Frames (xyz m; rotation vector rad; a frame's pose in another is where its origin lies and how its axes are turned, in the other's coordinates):
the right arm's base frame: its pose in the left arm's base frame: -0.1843 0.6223 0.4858 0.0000 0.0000 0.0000
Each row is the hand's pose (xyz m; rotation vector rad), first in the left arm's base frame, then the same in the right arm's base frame.
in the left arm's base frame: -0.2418 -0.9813 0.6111 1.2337 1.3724 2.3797
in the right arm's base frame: -0.0575 -1.6036 0.1253 1.2337 1.3724 2.3797
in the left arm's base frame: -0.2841 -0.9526 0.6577 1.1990 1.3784 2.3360
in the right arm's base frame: -0.0998 -1.5749 0.1719 1.1990 1.3784 2.3360
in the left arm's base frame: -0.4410 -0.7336 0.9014 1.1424 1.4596 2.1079
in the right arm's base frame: -0.2567 -1.3559 0.4156 1.1424 1.4596 2.1079
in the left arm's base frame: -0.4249 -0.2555 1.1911 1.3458 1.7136 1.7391
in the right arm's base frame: -0.2406 -0.8778 0.7053 1.3458 1.7136 1.7391
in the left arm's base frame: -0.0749 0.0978 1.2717 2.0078 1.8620 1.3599
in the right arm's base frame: 0.1094 -0.5245 0.7859 2.0078 1.8620 1.3599
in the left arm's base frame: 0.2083 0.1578 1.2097 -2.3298 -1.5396 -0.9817
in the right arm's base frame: 0.3926 -0.4645 0.7239 -2.3298 -1.5396 -0.9817
